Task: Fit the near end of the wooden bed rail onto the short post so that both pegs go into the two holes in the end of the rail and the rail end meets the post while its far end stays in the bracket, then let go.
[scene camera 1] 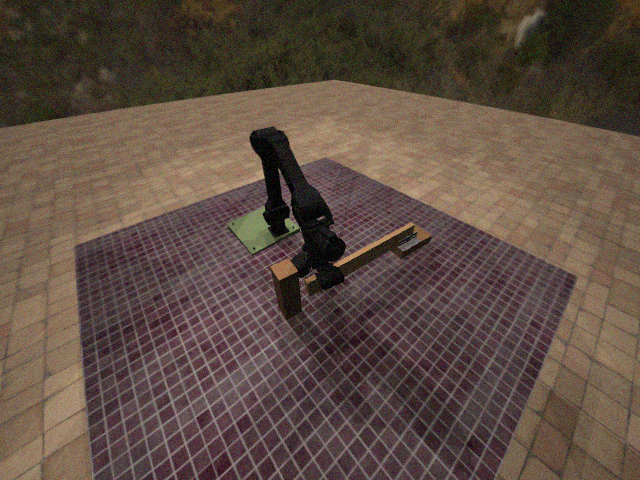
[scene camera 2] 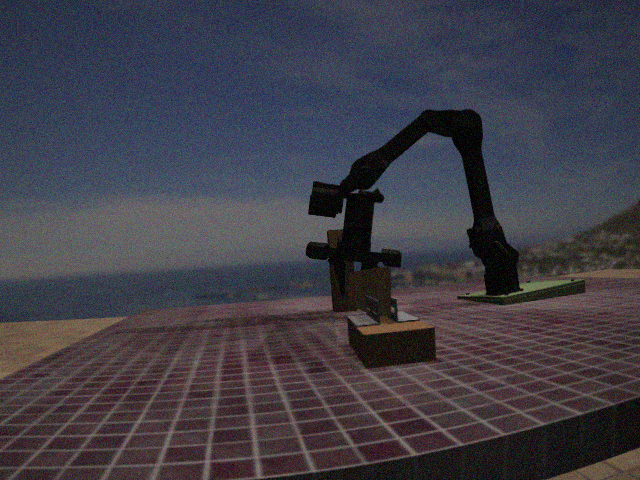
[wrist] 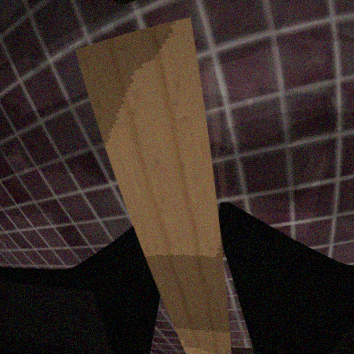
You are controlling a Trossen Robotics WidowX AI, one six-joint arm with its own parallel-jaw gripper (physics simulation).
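Frame: origin at the arm's base, x up, y ahead, z left, level; millimetres.
Seen in the pictures: gripper, between the fingertips: (wrist: 194, 209); arm's base, origin of its link: (scene camera 1: 278, 229) (scene camera 2: 504, 292).
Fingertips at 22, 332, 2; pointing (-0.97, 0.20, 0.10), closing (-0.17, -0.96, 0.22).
Note:
Pixels of each thing's top centre, then the offset from my fingertips to it, as dx, dy, dz. "pt": a spot on its surface instead. Level surfaces: height alone.
- wooden rail, centre of its top: (scene camera 2: 358, 265) (scene camera 1: 366, 247) +65, -3, +154
- short upright post, a spot on its surface: (scene camera 2: 334, 238) pt +123, +12, -101
- purple tiled mat, height of its surface: dx -38
The wooden rail (scene camera 1: 369, 254) (scene camera 2: 376, 289) (wrist: 162, 150) is a long, narrow board standing on edge. Its far end sits between the metal plates of the bracket (scene camera 1: 416, 241) (scene camera 2: 395, 345) on a low wooden block. The short upright post (scene camera 1: 288, 295) (scene camera 2: 334, 238) stands just beyond the rail's near end, with a small gap between them in scene camera 1. My gripper (scene camera 1: 321, 280) (scene camera 2: 351, 283) (wrist: 194, 209) points down and is shut on the rail near its near end, one finger on each side. The pegs and the holes in the rail's end do not show.
The green base plate (scene camera 1: 253, 235) (scene camera 2: 555, 289) of the arm lies behind the rail and post in scene camera 1. Everything stands on a purple tiled mat (scene camera 1: 206, 392) (scene camera 2: 232, 413), with paving (scene camera 1: 41, 413) around it.

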